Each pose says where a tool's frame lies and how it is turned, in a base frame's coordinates. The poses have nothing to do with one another.
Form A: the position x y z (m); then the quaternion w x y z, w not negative.
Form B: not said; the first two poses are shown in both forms.
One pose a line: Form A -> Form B
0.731 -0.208 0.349 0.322 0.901 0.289 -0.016 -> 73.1 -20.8 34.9 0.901 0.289 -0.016 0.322
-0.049 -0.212 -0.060 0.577 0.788 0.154 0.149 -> -4.9 -21.2 -6.0 0.788 0.154 0.149 0.577
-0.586 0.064 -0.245 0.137 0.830 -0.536 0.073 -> -58.6 6.4 -24.5 0.830 -0.536 0.073 0.137
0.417 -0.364 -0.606 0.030 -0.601 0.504 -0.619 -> 41.7 -36.4 -60.6 -0.601 0.504 -0.619 0.030
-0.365 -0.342 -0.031 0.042 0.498 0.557 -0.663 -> -36.5 -34.2 -3.1 0.498 0.557 -0.663 0.042
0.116 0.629 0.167 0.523 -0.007 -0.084 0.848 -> 11.6 62.9 16.7 -0.007 -0.084 0.848 0.523
